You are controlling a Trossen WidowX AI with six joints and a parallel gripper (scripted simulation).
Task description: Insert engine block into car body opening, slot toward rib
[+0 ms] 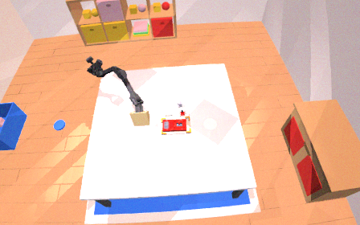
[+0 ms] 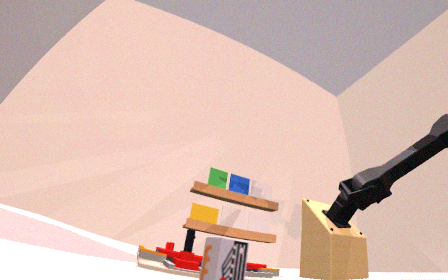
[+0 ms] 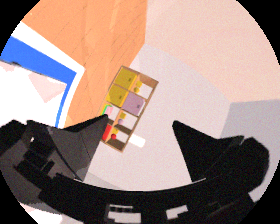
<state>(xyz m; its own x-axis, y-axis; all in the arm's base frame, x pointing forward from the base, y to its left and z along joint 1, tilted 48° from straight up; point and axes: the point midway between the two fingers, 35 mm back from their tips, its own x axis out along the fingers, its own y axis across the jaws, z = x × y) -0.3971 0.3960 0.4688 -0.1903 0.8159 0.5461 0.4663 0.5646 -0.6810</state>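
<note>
My gripper tip is now 750 mm short of the grey engine block, 550 mm to the left of it and 180 mm above it.
</note>
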